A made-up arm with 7 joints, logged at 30 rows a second.
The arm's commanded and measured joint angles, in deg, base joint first. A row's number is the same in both.
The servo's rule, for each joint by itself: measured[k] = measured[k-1] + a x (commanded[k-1-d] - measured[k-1]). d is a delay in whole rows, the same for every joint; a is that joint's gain. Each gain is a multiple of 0.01, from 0.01 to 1. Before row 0 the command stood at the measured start. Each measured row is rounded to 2 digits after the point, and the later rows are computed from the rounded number. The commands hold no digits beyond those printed.
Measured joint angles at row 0:
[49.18 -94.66 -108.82 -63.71 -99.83 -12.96 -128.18]
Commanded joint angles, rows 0 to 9:
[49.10 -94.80 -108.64 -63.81 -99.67 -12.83 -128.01]
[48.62 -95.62 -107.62 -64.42 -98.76 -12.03 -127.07]
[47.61 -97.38 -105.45 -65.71 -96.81 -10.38 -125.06]
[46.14 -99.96 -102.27 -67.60 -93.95 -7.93 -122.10]
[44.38 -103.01 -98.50 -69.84 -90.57 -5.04 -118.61]
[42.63 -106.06 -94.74 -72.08 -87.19 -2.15 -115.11]
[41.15 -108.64 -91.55 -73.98 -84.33 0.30 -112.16]
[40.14 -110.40 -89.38 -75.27 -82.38 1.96 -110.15]
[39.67 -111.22 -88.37 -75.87 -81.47 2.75 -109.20]
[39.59 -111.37 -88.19 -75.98 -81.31 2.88 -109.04]
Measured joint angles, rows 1 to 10:
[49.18 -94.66 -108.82 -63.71 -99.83 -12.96 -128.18]
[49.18 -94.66 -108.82 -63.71 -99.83 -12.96 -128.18]
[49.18 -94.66 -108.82 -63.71 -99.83 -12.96 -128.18]
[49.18 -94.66 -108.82 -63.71 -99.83 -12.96 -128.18]
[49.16 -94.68 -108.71 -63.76 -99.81 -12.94 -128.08]
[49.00 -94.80 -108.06 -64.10 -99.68 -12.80 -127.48]
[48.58 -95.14 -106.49 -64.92 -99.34 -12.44 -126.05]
[47.85 -95.77 -103.96 -66.29 -98.69 -11.76 -123.72]
[46.81 -96.71 -100.68 -68.10 -97.72 -10.75 -120.71]
[45.56 -97.93 -97.12 -70.13 -96.46 -9.46 -117.41]
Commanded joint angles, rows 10 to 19:
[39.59 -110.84 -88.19 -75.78 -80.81 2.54 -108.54]
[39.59 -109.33 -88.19 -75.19 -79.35 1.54 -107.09]
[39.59 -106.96 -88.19 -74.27 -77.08 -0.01 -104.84]
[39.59 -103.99 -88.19 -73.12 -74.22 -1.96 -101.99]
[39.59 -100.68 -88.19 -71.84 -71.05 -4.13 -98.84]
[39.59 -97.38 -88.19 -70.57 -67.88 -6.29 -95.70]
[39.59 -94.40 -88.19 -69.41 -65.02 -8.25 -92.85]
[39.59 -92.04 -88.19 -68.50 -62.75 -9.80 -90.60]
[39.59 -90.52 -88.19 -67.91 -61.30 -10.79 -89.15]
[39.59 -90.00 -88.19 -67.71 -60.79 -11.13 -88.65]
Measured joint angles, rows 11 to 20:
[44.24 -99.32 -93.78 -72.09 -95.00 -8.00 -114.31]
[43.01 -100.76 -91.14 -73.71 -93.49 -6.51 -111.86]
[42.01 -102.12 -89.48 -74.81 -92.05 -5.12 -110.29]
[41.28 -103.32 -88.71 -75.41 -90.76 -3.92 -109.55]
[40.77 -104.30 -88.40 -75.60 -89.57 -2.95 -108.95]
[40.42 -104.95 -88.27 -75.39 -88.34 -2.28 -107.85]
[40.17 -105.21 -88.22 -74.82 -86.99 -1.94 -106.07]
[40.00 -105.05 -88.20 -73.95 -85.46 -1.94 -103.66]
[39.88 -104.48 -88.19 -72.87 -83.73 -2.27 -100.82]
[39.79 -103.56 -88.19 -71.70 -81.83 -2.87 -97.80]

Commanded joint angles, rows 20 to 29:
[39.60 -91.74 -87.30 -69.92 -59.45 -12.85 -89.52]
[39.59 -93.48 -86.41 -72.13 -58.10 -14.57 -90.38]
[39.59 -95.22 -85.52 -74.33 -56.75 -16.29 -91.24]
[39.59 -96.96 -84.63 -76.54 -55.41 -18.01 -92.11]
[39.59 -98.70 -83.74 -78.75 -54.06 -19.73 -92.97]
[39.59 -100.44 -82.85 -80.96 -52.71 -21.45 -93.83]
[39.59 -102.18 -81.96 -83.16 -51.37 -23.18 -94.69]
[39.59 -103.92 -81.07 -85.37 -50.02 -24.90 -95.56]
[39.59 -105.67 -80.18 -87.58 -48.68 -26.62 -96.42]
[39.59 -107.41 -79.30 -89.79 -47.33 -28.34 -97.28]
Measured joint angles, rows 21 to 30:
[39.73 -102.37 -88.19 -70.53 -79.81 -3.68 -94.88]
[39.69 -101.03 -88.19 -69.49 -77.76 -4.60 -92.35]
[39.66 -99.66 -88.19 -68.68 -75.78 -5.53 -90.46]
[39.64 -98.40 -88.19 -68.19 -73.98 -6.37 -89.39]
[39.63 -97.53 -87.66 -69.07 -72.24 -7.34 -89.47]
[39.62 -97.00 -86.91 -70.63 -70.54 -8.42 -90.01]
[39.61 -96.77 -86.08 -72.52 -68.89 -9.60 -90.74]
[39.60 -96.79 -85.21 -74.57 -67.27 -10.86 -91.55]
[39.60 -97.04 -84.33 -76.70 -65.68 -12.19 -92.39]
[39.60 -97.48 -83.44 -78.87 -64.12 -13.58 -93.24]

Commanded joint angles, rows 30 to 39:
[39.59 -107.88 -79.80 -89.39 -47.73 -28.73 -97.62]
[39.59 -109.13 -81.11 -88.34 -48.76 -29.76 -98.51]
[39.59 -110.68 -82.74 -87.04 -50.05 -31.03 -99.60]
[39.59 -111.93 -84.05 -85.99 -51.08 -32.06 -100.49]
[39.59 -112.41 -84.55 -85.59 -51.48 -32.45 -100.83]
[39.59 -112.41 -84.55 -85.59 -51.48 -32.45 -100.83]
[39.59 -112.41 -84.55 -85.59 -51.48 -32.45 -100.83]
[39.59 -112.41 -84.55 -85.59 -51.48 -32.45 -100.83]
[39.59 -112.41 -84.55 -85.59 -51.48 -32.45 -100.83]
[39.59 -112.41 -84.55 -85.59 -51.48 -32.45 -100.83]
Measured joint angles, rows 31 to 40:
[39.60 -98.09 -82.55 -81.06 -62.59 -15.02 -94.10]
[39.60 -98.85 -81.66 -83.26 -61.08 -16.50 -94.96]
[39.60 -99.74 -80.77 -85.46 -59.59 -18.02 -95.82]
[39.60 -100.74 -79.89 -87.67 -58.12 -19.57 -96.68]
[39.60 -101.67 -79.84 -88.55 -56.87 -20.94 -97.23]
[39.60 -102.64 -80.60 -88.44 -55.90 -22.26 -97.99]
[39.60 -103.69 -81.88 -87.73 -55.20 -23.58 -98.94]
[39.60 -104.76 -83.18 -86.84 -54.71 -24.85 -99.85]
[39.60 -105.75 -84.00 -86.20 -54.32 -25.99 -100.43]
[39.60 -106.62 -84.33 -85.89 -53.98 -26.96 -100.67]

